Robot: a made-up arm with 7 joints.
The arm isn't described. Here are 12 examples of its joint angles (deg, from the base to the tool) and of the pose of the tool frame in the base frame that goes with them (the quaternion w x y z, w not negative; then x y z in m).
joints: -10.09 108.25 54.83 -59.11 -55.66 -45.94 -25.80
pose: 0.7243 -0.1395 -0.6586 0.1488 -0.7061 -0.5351 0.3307
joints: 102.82 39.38 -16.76 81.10 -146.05 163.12 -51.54
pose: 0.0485 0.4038 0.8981 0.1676 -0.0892 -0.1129 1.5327
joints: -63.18 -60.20 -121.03 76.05 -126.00 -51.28 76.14
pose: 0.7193 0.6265 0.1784 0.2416 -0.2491 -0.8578 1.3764
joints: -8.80 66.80 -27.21 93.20 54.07 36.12 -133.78
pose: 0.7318 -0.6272 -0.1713 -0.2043 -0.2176 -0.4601 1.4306
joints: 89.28 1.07 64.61 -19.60 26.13 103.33 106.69
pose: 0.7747 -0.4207 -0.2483 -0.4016 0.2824 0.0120 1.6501
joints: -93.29 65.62 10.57 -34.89 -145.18 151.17 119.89
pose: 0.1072 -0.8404 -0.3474 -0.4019 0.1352 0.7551 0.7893
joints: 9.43 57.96 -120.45 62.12 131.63 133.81 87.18
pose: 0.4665 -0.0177 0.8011 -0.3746 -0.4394 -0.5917 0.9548
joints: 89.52 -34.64 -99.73 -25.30 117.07 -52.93 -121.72
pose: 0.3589 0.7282 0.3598 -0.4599 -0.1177 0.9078 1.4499
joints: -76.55 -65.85 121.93 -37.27 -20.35 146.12 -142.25
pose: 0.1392 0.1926 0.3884 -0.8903 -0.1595 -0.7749 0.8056
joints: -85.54 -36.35 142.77 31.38 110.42 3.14 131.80
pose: 0.2806 -0.0640 -0.8259 -0.4848 0.1166 -0.2554 1.8268
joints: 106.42 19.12 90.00 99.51 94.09 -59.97 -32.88
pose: 0.7992 0.6000 0.0314 -0.0184 -0.4672 -0.4321 0.8867
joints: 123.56 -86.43 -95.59 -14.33 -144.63 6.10 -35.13
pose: 0.4850 0.0591 -0.4274 -0.7606 -0.8268 0.8182 0.5397
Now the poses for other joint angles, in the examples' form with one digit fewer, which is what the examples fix.
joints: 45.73 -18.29 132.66 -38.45 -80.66 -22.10 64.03
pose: 0.279 0.339 0.805 0.399 0.759 0.147 1.462
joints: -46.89 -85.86 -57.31 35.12 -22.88 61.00 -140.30
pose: 0.259 0.632 -0.646 -0.340 0.589 -0.979 0.760
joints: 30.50 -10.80 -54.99 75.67 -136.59 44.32 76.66
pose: 0.655 -0.448 0.013 -0.608 0.782 0.003 1.346
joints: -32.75 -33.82 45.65 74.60 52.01 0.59 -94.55
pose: 0.596 -0.192 0.185 0.757 0.864 -0.064 0.903
